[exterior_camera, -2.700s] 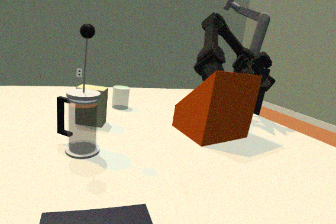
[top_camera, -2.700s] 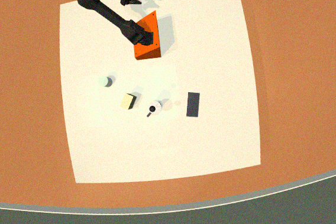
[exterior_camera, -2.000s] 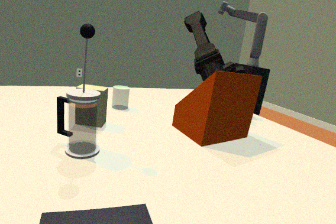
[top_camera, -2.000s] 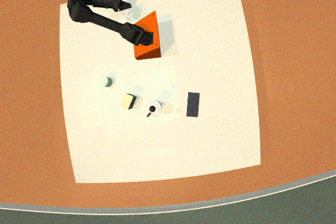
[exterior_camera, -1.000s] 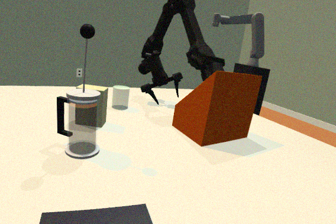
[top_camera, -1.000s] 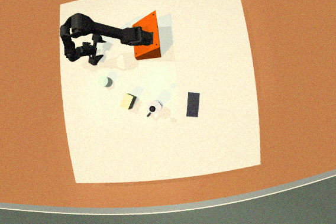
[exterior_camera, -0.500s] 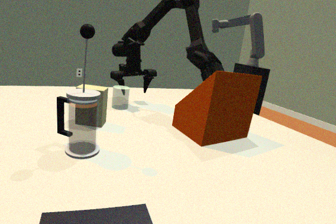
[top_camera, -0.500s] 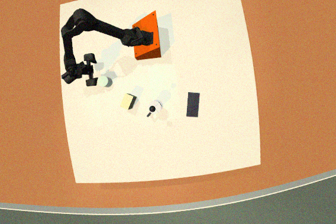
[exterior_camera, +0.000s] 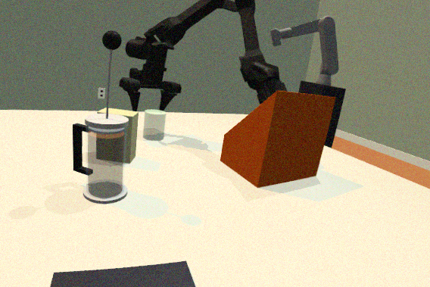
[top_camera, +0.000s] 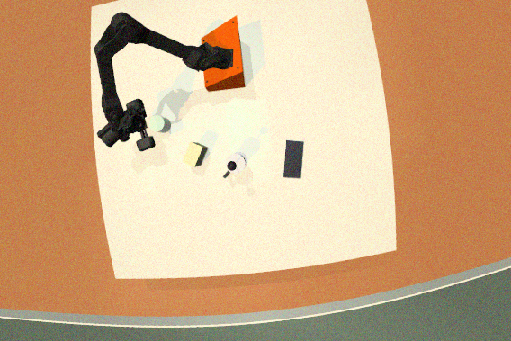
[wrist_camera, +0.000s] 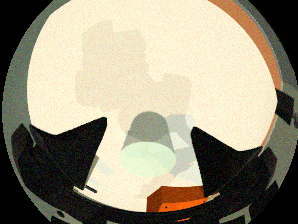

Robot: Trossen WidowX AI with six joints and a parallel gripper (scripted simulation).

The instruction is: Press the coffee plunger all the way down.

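Now: the pale green cylinder 20 mm behind my gripper tip, 40 mm to the left of it and 30 mm below it. Round my gripper tip: pale yellow box (100 mm ahead, 190 mm to the left, 10 mm below); glass coffee press (140 mm ahead, 340 mm to the left, 60 mm above).
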